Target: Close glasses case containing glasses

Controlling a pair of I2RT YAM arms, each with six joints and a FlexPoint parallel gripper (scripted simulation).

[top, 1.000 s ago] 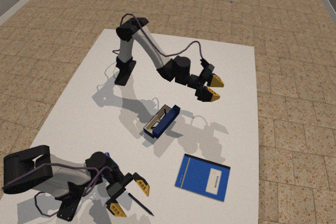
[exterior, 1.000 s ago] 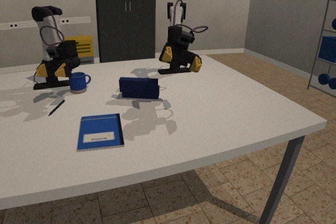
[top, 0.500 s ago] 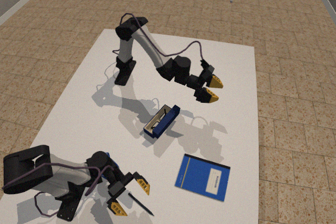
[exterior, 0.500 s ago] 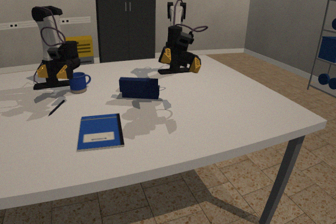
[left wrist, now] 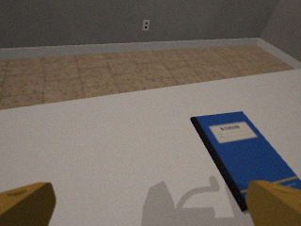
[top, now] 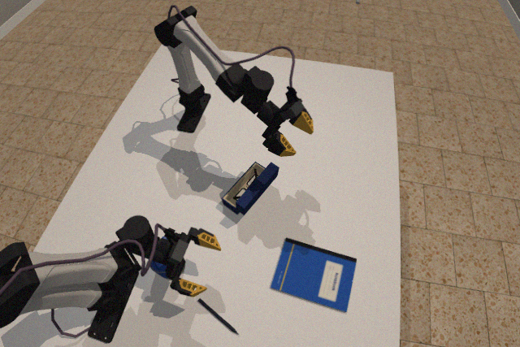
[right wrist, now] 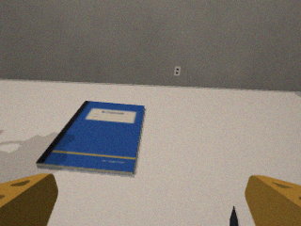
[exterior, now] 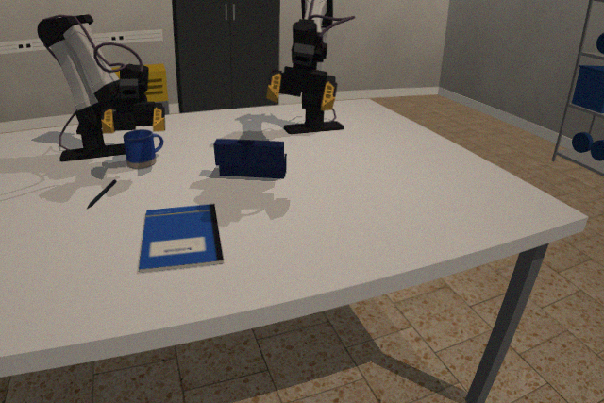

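Observation:
Right now the lid is 260 mm to the left of my right hand, 80 mm below it and 60 mm ahead of it. From my right hand the other things lie so: glasses case: 270 mm to the left, 100 mm below, 40 mm ahead.
My left gripper is now 120 mm past the glasses case, 80 mm to the left of it and 170 mm above it. The rest, counted from my left hand: lid (100 mm behind, 90 mm to the right, 150 mm below).

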